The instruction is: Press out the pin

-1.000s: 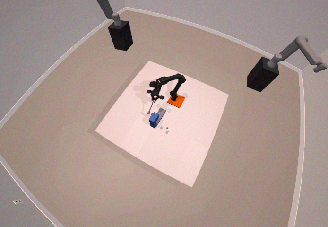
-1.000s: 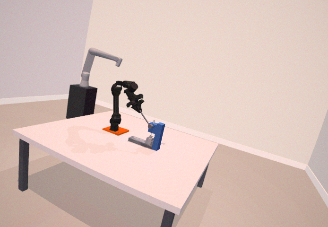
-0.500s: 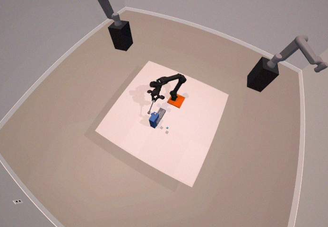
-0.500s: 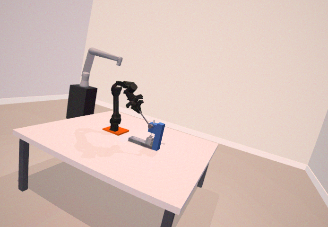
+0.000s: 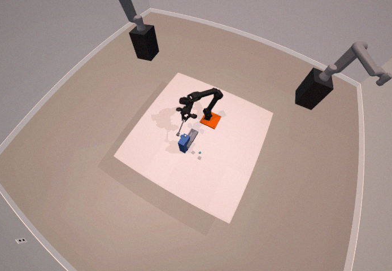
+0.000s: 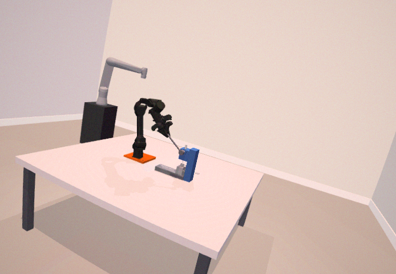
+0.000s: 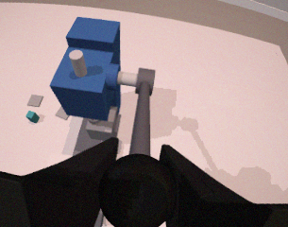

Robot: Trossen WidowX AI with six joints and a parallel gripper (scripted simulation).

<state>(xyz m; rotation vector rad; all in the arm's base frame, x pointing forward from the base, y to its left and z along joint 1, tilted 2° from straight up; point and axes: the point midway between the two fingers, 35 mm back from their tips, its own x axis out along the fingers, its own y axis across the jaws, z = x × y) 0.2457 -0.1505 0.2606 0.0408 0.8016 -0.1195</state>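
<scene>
The lever lies 40 mm ahead of my gripper tip, 20 mm below it and 10 mm to the left of it. The rest, counted from my gripper tip: pale pin: 200 mm below, 110 mm ahead, 60 mm to the left.
</scene>
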